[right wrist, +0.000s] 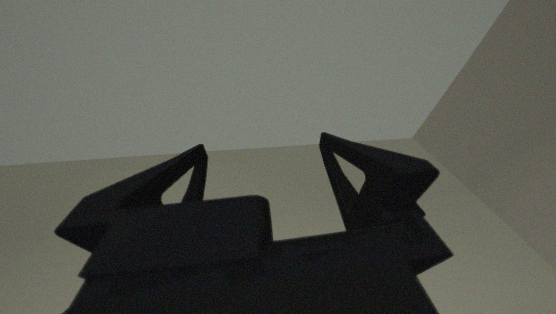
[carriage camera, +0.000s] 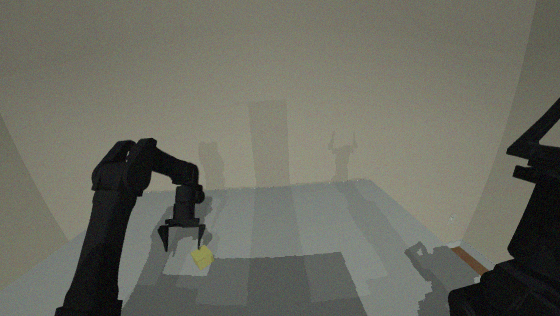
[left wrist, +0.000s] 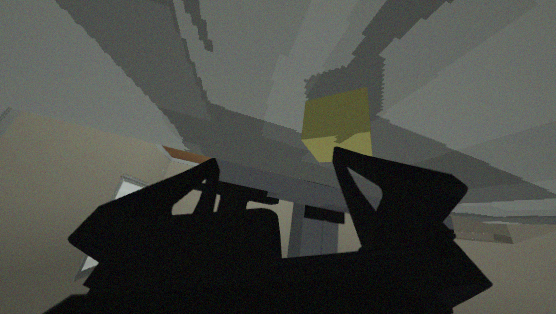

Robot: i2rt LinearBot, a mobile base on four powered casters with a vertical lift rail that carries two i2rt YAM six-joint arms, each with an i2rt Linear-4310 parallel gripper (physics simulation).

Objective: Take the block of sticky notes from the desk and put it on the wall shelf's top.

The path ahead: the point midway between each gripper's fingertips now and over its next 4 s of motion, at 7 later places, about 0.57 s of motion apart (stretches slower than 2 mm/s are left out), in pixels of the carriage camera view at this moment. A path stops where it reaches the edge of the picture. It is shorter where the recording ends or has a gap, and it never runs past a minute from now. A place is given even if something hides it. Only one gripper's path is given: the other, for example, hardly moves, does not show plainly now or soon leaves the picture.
The left gripper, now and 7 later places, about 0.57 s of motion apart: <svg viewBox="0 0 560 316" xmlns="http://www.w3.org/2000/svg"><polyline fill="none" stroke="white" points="182,250 191,237 199,198 199,198 192,209 174,231 165,244 186,264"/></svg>
